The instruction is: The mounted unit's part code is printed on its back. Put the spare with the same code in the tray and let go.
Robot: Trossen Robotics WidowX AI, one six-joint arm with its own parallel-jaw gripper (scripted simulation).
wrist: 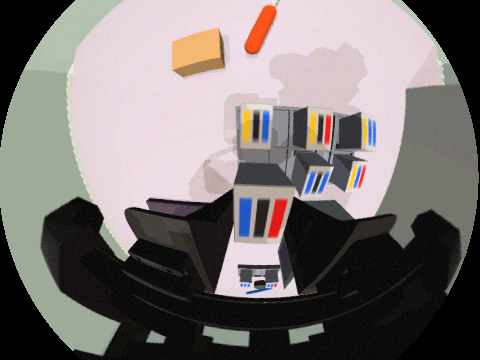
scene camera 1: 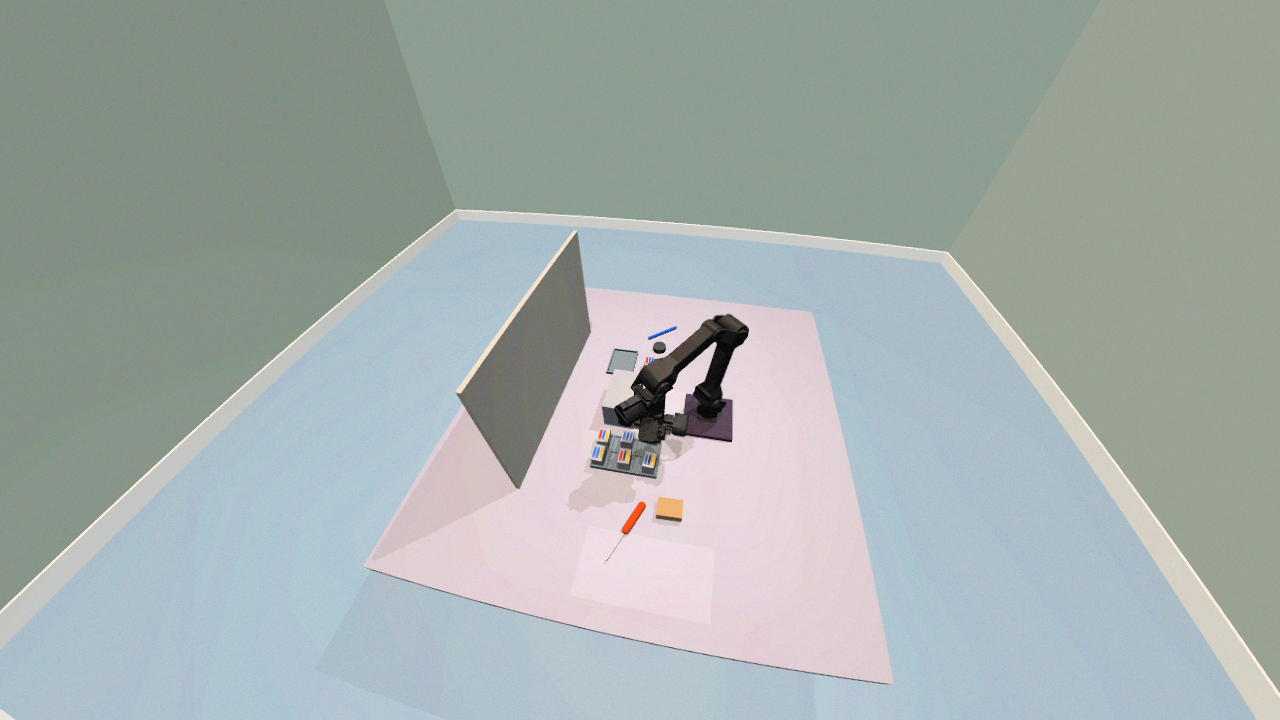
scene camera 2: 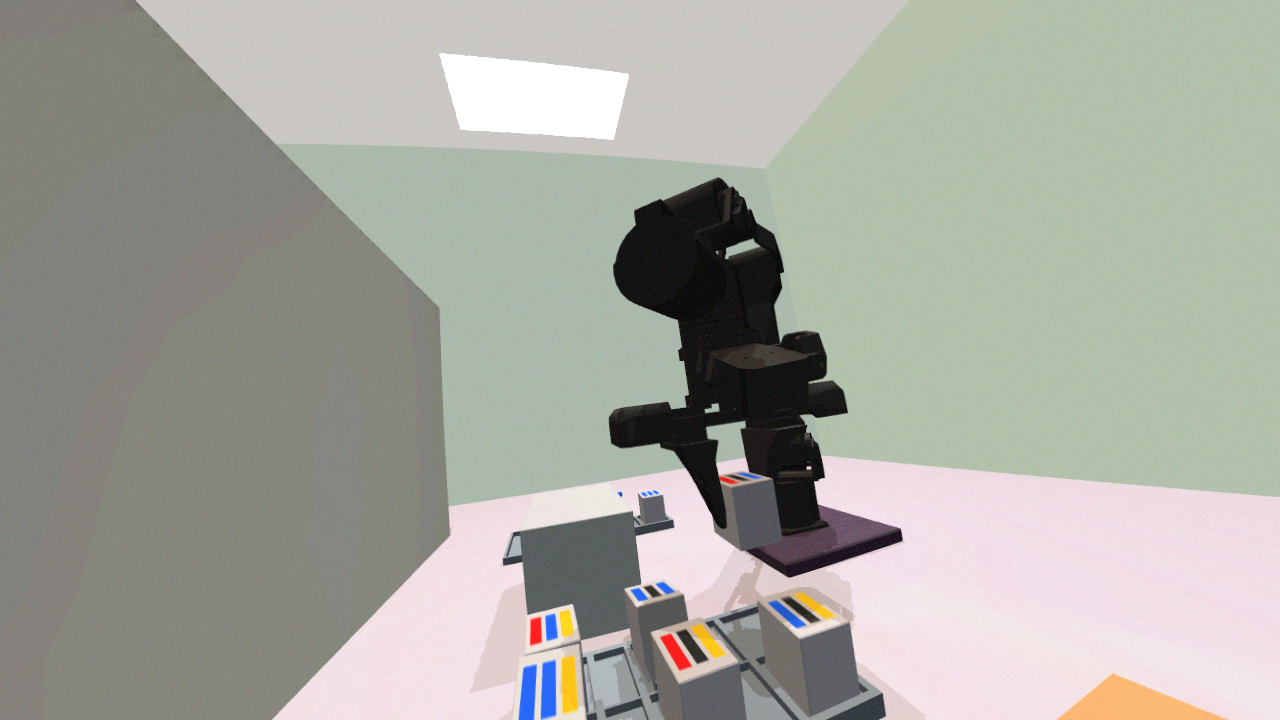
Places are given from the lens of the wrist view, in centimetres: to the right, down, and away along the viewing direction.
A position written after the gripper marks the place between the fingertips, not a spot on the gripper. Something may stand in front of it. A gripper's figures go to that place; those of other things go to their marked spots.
gripper [wrist: 257, 193]: 2, 1, 10
orange block [wrist: 200, 52]: -5, -16, 10
